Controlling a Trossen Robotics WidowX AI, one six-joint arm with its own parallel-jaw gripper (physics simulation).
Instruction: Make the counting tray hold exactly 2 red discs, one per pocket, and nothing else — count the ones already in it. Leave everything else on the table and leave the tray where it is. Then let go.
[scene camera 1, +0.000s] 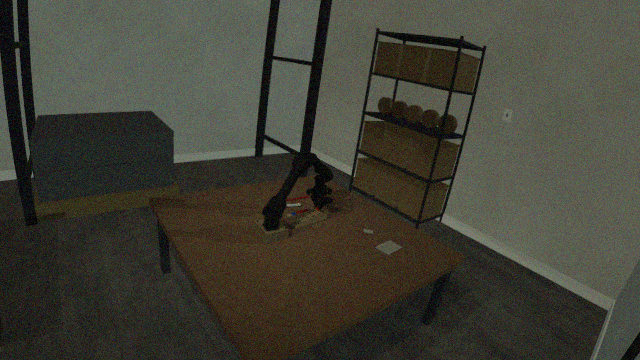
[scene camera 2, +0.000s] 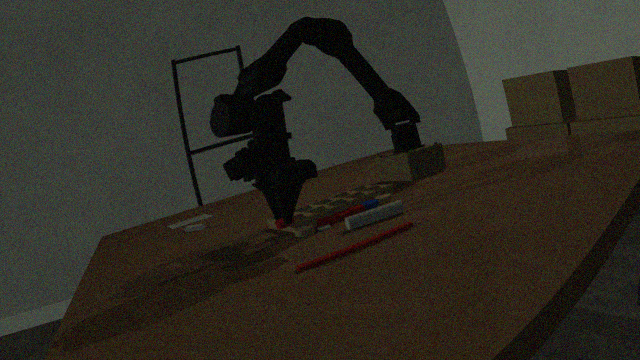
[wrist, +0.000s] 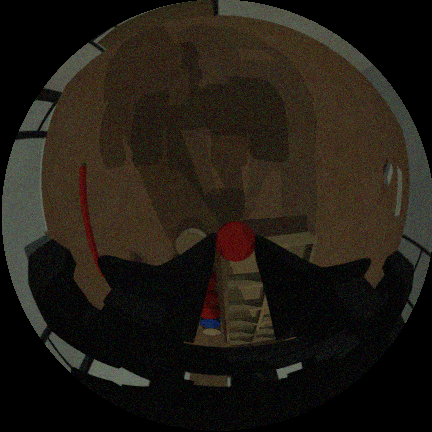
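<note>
My gripper (scene camera 1: 321, 206) (scene camera 2: 284, 221) (wrist: 234, 238) points down and is shut on a red disc (scene camera 2: 279, 224) (wrist: 235, 242) at its fingertips. The disc is over the end of the tan counting tray (scene camera 1: 316, 219) (wrist: 223, 312) farthest from the arm's base; its exact height above the tray is hard to tell. The tray's pockets show between the fingers in the wrist view, with no red in those visible; the fingers hide others. Loose red discs (scene camera 2: 340, 215) (wrist: 211, 300) and a blue disc (scene camera 2: 370, 203) (wrist: 210, 323) lie in a row beside the tray.
A cream disc (scene camera 2: 304, 231) (wrist: 191, 241) lies near the tray's end. A white cylinder (scene camera 1: 293, 205) (scene camera 2: 374, 215) and a red rod (scene camera 2: 355, 247) (wrist: 86, 215) lie beyond the disc row. A white square (scene camera 1: 389, 247) and small white piece (scene camera 1: 368, 231) lie on the other side.
</note>
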